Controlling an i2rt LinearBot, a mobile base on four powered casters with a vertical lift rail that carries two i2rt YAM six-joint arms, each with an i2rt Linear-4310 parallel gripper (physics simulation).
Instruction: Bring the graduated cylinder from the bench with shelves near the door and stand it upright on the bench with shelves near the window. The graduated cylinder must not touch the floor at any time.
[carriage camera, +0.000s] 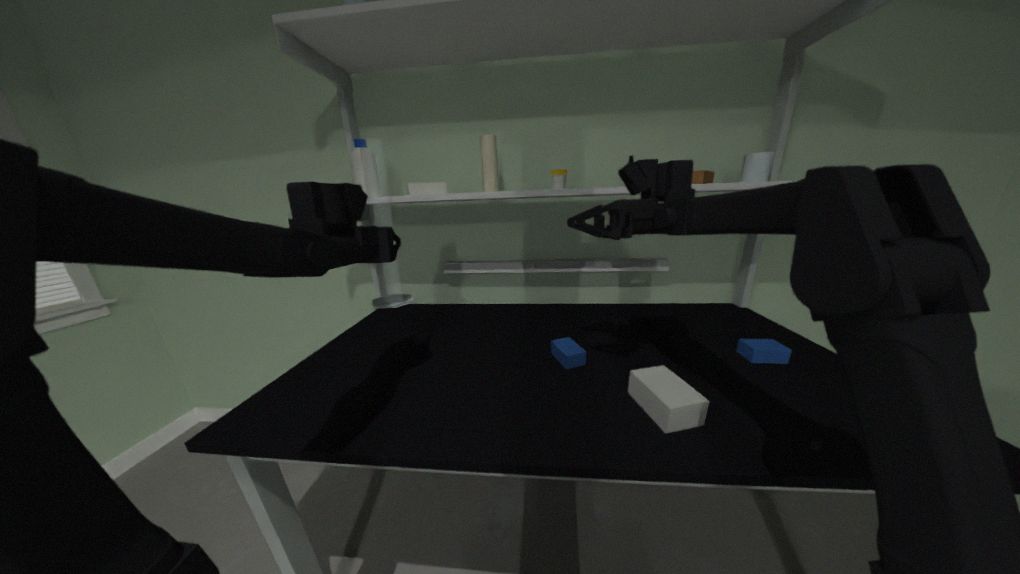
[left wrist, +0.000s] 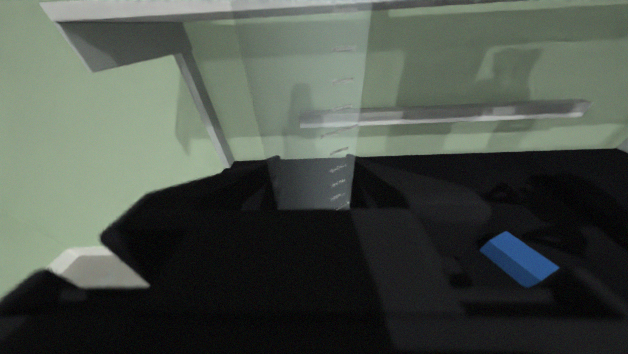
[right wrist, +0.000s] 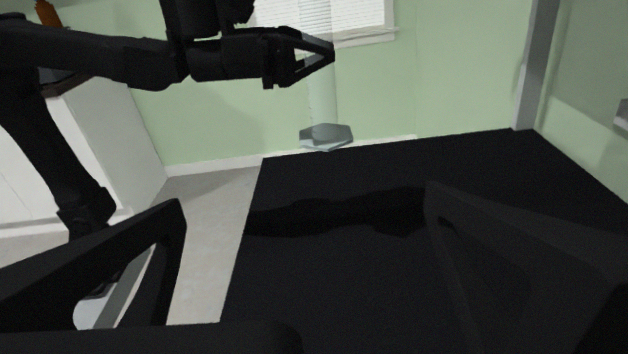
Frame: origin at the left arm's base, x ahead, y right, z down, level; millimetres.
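Seen in the pictures: left gripper, between the fingertips: (carriage camera: 390, 241) (left wrist: 313, 163) (right wrist: 334, 52); right gripper, between the fingertips: (carriage camera: 571, 222) (right wrist: 303, 203).
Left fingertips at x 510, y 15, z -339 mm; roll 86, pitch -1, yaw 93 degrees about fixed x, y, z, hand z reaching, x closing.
A point is followed by its place in that frame.
The clear graduated cylinder (carriage camera: 392, 301) @[x 461, y 22, z -215 mm] (left wrist: 310, 90) @[x 468, y 16, z -395 mm] (right wrist: 322, 107) @[x 482, y 35, z -267 mm] hangs upright, its hexagonal base down. My left gripper (carriage camera: 394, 244) @[x 510, y 15, z -339 mm] (left wrist: 313, 163) @[x 510, y 15, z -339 mm] (right wrist: 334, 52) @[x 510, y 15, z -339 mm] is shut on its tube, and white graduation marks show in the left wrist view. In the carriage view the base shows at the back left corner of the black-topped bench with shelves (carriage camera: 463, 414) @[x 377, y 178, z 14 mm] (right wrist: 310, 280) @[x 420, y 113, z 14 mm]; in the right wrist view it shows by the bench's far edge. Its exact height over the top cannot be told. My right gripper (carriage camera: 572, 222) @[x 467, y 408, z -372 mm] (right wrist: 303, 203) @[x 467, y 408, z -372 mm] is open and empty, above the bench.
A blue box (carriage camera: 568, 352) @[x 556, y 426, z -26 mm] (left wrist: 520, 259) @[x 578, y 417, z -26 mm], another blue box (carriage camera: 763, 350) @[x 559, y 931, z -24 mm] and a white box (carriage camera: 666, 398) @[x 357, y 581, z -44 mm] lie on the bench. The shelf (carriage camera: 456, 196) @[x 728, y 123, z -434 mm] above holds bottles and small containers. A window (carriage camera: 57, 289) @[x 885, y -1678, z -139 mm] (right wrist: 360, 12) @[x 794, y -1681, z -165 mm] is at the left in the carriage view.
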